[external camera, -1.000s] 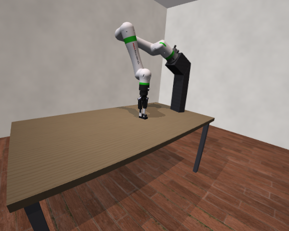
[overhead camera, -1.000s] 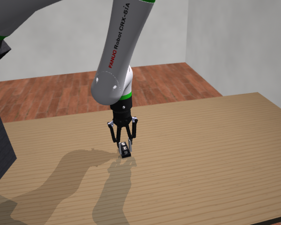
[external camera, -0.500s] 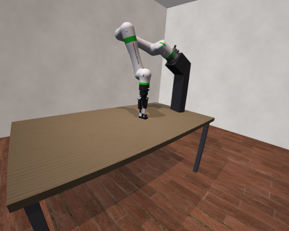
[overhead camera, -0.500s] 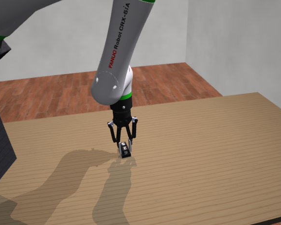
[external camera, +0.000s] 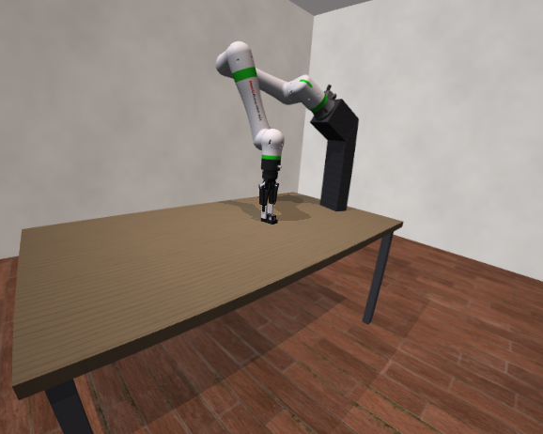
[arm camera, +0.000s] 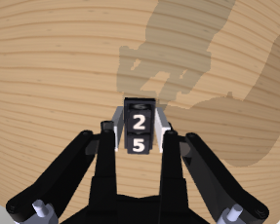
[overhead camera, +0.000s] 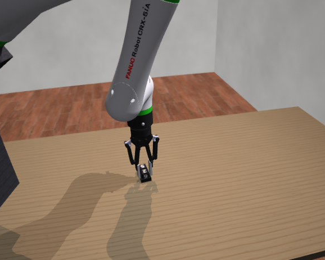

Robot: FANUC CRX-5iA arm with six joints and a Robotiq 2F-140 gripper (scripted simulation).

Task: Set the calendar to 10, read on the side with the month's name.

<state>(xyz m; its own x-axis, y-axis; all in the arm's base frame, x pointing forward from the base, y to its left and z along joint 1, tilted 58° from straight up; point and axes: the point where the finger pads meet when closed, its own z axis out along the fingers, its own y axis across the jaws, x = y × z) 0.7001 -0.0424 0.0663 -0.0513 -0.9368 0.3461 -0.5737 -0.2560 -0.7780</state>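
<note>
My hand is 30 mm above the cube. Round my hand: black tray 20 mm to the left, 40 mm below.
</note>
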